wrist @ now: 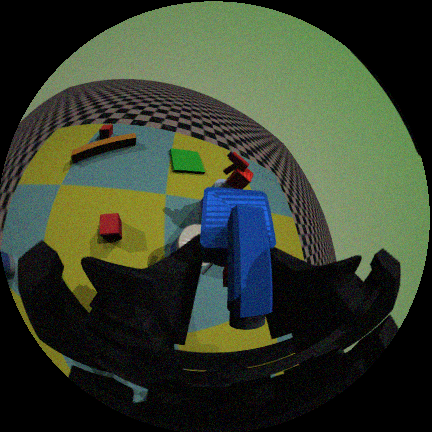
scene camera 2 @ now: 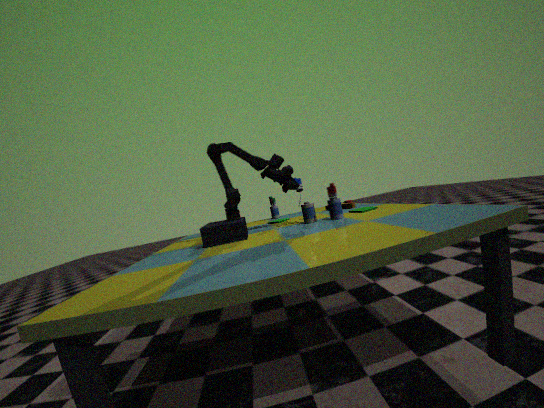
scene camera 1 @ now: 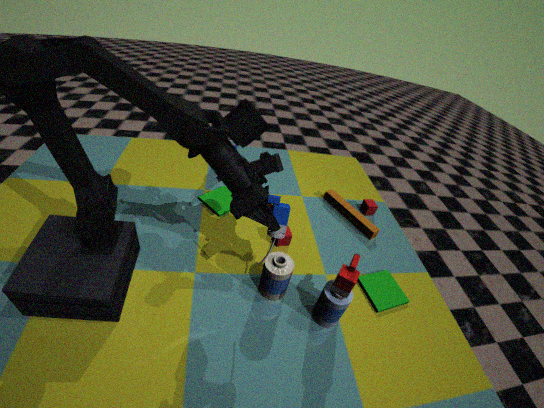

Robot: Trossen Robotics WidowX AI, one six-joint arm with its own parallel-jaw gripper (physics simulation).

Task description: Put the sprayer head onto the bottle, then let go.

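Pixels of known places: gripper, between the fingertips: (wrist: 225, 240) (scene camera 2: 299, 187) (scene camera 1: 278, 226); arm's base, origin of its link: (scene camera 2: 233, 219) (scene camera 1: 99, 242).
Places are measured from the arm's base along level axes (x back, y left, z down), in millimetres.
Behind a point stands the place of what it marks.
Note:
The blue sprayer head (scene camera 1: 282, 214) {z -129, x -361, y -60 mm} (scene camera 2: 298, 182) {z -120, x -358, y -63 mm} (wrist: 252, 270) has a whitish collar and a thin tube hanging below it. My gripper (scene camera 1: 275, 225) {z -95, x -360, y -57 mm} (scene camera 2: 294, 187) {z -95, x -360, y -57 mm} (wrist: 225, 240) {z -95, x -360, y -57 mm} is shut on it and holds it above table height, tilted. The open bottle (scene camera 1: 276, 280) {z 15, x -366, y -105 mm} (scene camera 2: 309, 213) {z 42, x -367, y -107 mm} (wrist: 188, 236) {z -5, x -388, y -60 mm}, white on top with a blue band, stands upright on the table. In both scene views the head is above and to the left of or behind the bottle's neck, apart from it. The tube's lower end shows near the bottle's rim on the left; its exact depth is unclear.
A second bottle (scene camera 1: 330, 309) {z 19, x -463, y -183 mm} (scene camera 2: 335, 209) {z 42, x -468, y -187 mm} with a red sprayer head (scene camera 1: 346, 278) {z -67, x -472, y -169 mm} (wrist: 241, 178) {z -61, x -468, y -148 mm} stands near the open one. A green-topped bottle (scene camera 2: 274, 211) {z 34, x -309, y 466 mm} stands farther back. Green plates (scene camera 1: 383, 291) {z 80, x -656, y -124 mm} (wrist: 187, 161) {z 80, x -647, y -117 mm}, an orange bar (scene camera 1: 351, 214) {z 63, x -677, y 149 mm} (wrist: 104, 147) {z 73, x -674, y 157 mm} and red cubes (scene camera 1: 369, 206) (wrist: 110, 226) lie around.

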